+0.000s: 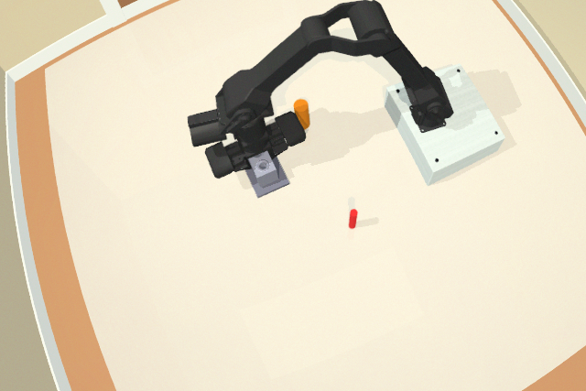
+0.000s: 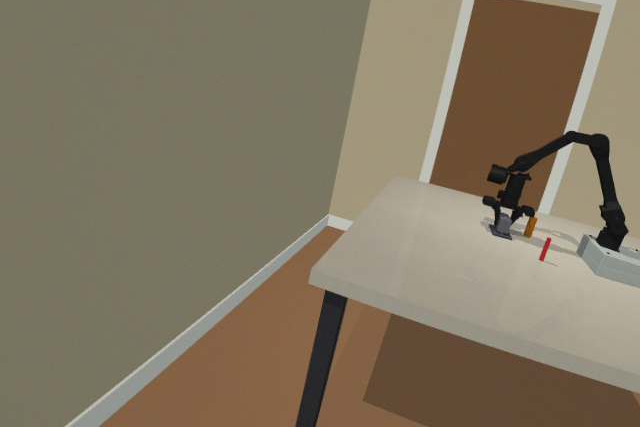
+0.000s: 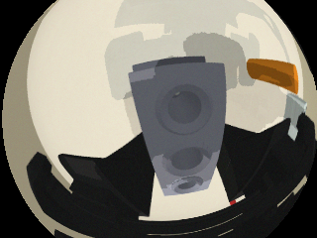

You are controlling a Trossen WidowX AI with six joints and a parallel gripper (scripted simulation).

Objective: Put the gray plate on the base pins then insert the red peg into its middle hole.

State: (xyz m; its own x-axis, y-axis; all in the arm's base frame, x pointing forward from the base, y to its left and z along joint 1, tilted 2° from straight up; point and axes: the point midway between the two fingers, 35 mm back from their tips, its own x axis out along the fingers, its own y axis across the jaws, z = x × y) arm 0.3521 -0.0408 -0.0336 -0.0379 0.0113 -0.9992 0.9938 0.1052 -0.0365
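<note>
My gripper tip is now 3 cm below the gray plate. Also, from my gripper tip: red peg: 13 cm behind, 18 cm to the left, 2 cm above; then orange cylinder: 11 cm behind, 7 cm to the right, 2 cm above.
</note>
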